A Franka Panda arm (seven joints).
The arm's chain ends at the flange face. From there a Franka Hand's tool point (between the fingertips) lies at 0.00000 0.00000 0.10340 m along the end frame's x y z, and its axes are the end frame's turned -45 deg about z.
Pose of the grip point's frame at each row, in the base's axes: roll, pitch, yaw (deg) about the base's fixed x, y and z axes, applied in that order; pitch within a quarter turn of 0, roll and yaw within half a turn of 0; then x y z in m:
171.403 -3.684 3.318 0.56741 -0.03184 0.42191
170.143 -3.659 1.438 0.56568 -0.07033 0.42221
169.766 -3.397 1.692 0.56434 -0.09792 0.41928
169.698 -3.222 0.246 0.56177 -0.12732 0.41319
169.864 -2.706 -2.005 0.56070 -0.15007 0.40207
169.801 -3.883 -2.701 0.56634 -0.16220 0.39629
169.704 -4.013 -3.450 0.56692 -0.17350 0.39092
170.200 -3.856 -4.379 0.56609 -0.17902 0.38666
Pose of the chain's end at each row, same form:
176.517 -8.680 -41.695 0.55996 -0.01679 0.52394
175.599 -9.551 -43.510 0.55874 -0.05280 0.52388
175.141 -9.631 -43.203 0.55777 -0.07974 0.52086
174.967 -9.555 -44.624 0.55597 -0.10885 0.51476
174.717 -9.073 -46.826 0.55653 -0.13172 0.50374
175.514 -9.951 -47.657 0.56032 -0.14359 0.49782
175.538 -10.111 -48.417 0.56093 -0.15462 0.49241
175.781 -9.650 -49.353 0.56060 -0.16095 0.48832

